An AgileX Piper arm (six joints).
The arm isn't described. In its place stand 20 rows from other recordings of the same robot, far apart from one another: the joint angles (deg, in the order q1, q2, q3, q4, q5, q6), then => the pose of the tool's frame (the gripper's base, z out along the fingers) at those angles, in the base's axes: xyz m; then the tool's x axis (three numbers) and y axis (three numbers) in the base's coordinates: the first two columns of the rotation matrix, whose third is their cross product.
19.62 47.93 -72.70 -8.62 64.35 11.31 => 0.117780, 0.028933, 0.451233, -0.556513, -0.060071, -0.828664, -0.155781, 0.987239, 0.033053
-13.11 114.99 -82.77 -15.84 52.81 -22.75 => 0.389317, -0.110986, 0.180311, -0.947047, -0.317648, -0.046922, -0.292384, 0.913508, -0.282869
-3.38 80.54 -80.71 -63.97 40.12 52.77 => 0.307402, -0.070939, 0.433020, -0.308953, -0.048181, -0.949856, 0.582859, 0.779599, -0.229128
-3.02 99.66 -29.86 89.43 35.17 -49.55 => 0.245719, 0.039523, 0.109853, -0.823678, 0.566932, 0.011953, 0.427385, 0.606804, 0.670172
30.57 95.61 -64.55 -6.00 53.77 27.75 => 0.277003, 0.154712, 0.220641, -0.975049, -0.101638, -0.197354, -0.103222, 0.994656, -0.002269
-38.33 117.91 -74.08 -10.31 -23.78 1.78 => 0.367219, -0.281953, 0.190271, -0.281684, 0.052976, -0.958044, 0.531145, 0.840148, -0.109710
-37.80 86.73 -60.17 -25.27 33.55 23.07 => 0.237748, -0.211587, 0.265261, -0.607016, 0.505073, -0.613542, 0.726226, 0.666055, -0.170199
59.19 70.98 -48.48 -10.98 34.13 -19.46 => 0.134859, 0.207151, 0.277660, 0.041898, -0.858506, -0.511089, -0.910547, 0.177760, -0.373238
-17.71 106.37 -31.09 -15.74 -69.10 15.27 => 0.302240, -0.072306, 0.151482, -0.022766, 0.175372, -0.984239, 0.057554, 0.983091, 0.173836
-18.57 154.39 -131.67 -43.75 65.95 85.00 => 0.487842, -0.224514, 0.086380, -0.056715, 0.752282, -0.656395, 0.998114, 0.027257, -0.055001
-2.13 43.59 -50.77 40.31 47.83 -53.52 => 0.134651, 0.038654, 0.382674, -0.269838, -0.345143, -0.898924, -0.546608, 0.823462, -0.152089
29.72 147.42 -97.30 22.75 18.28 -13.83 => 0.423177, 0.254281, 0.000546, -0.834268, -0.319523, -0.449335, -0.431128, 0.886058, 0.170385
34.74 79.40 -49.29 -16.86 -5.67 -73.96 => 0.251638, 0.177676, 0.290528, 0.595326, -0.803480, 0.002544, -0.269127, -0.202386, -0.941600
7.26 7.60 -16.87 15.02 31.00 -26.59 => 0.047605, 0.018309, 0.257076, -0.203921, -0.261533, -0.943407, -0.309408, 0.931479, -0.191346
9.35 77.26 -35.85 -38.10 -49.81 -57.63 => 0.259407, 0.086183, 0.284973, 0.613380, -0.788661, -0.042177, 0.053801, 0.095003, -0.994022
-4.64 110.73 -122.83 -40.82 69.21 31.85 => 0.413211, -0.089331, 0.416137, -0.572252, 0.249367, -0.781245, 0.653065, 0.714772, -0.250212
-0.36 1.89 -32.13 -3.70 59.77 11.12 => -0.006193, -0.005035, 0.295884, -0.399828, 0.163098, -0.901963, 0.122922, 0.984693, 0.123568
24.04 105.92 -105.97 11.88 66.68 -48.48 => 0.363336, 0.180909, 0.349643, -0.244292, -0.852094, -0.462879, -0.902263, 0.374636, -0.213468
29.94 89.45 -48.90 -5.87 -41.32 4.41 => 0.294199, 0.176537, 0.286730, 0.084869, 0.048774, -0.995198, -0.556180, 0.831035, -0.006701
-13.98 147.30 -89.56 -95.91 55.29 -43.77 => 0.433546, -0.184614, 0.020217, 0.133829, -0.381407, 0.914668, -0.970127, -0.238877, 0.042334
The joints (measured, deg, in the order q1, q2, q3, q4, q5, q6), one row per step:
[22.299, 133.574, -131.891, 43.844, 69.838, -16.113]
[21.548, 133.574, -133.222, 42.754, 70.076, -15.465]
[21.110, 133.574, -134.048, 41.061, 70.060, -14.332]
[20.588, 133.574, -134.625, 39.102, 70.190, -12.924]
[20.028, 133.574, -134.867, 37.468, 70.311, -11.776]
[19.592, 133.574, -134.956, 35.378, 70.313, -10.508]
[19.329, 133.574, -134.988, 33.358, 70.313, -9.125]
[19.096, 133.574, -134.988, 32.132, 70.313, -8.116]
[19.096, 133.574, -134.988, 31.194, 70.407, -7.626]
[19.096, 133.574, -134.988, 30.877, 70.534, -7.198]
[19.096, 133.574, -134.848, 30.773, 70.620, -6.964]
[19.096, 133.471, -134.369, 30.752, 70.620, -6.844]
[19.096, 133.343, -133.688, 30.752, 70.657, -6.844]
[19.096, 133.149, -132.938, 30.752, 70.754, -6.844]
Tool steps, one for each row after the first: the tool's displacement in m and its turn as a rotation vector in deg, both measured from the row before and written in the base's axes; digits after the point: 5 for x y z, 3 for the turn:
[0.00379, -0.00681, 0.00537, -0.509, -1.003, -1.090]
[0.00289, -0.00506, 0.00243, -1.101, -0.565, -1.353]
[0.00304, -0.00614, 0.00092, -1.423, -0.140, -1.595]
[0.00291, -0.00621, -0.00037, -1.265, 0.089, -1.463]
[0.00274, -0.00579, -0.00140, -1.666, 0.061, -1.573]
[0.00200, -0.00441, -0.00154, -1.577, 0.188, -1.504]
[0.00147, -0.00331, -0.00099, -0.916, 0.225, -1.126]
[0.00033, -0.00112, -0.00079, -0.795, 0.066, -0.428]
[-0.00002, -0.00040, -0.00032, -0.237, 0.253, -0.298]
[-0.00012, -0.00016, -0.00083, -0.116, 0.306, -0.147]
[-0.00043, -0.00018, -0.00149, -0.115, 0.420, -0.095]
[-0.00065, -0.00021, -0.00227, -0.193, 0.552, 0.019]
[-0.00096, -0.00031, -0.00206, -0.213, 0.603, 0.049]

